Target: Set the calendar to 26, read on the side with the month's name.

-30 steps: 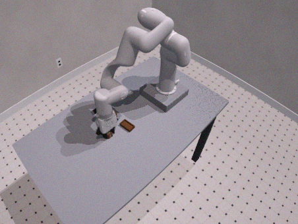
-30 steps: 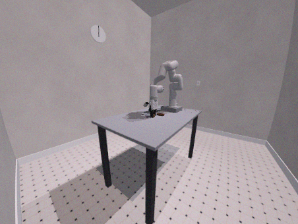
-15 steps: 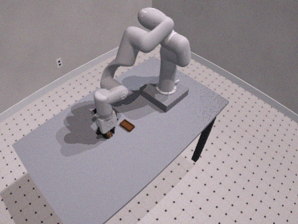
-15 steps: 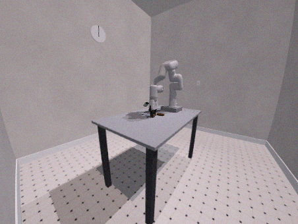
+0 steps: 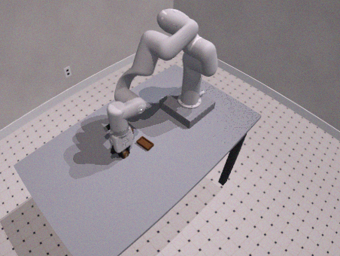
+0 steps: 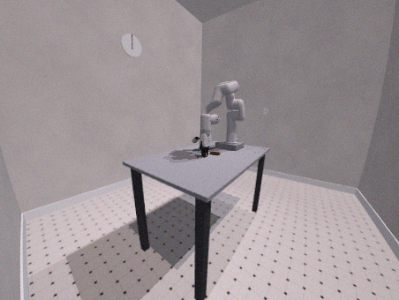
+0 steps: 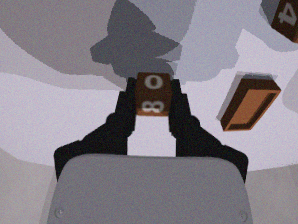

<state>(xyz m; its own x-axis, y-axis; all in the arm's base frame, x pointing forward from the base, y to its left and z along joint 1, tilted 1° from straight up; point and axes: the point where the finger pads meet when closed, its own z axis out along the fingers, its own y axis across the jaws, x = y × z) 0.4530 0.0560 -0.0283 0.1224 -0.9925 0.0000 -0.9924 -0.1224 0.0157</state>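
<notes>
Now: the brown cube 1 cm below my hand. The rest, counted from my hand: brown wooden tray: 12 cm behind, 2 cm below, 1 cm to the left.
</notes>
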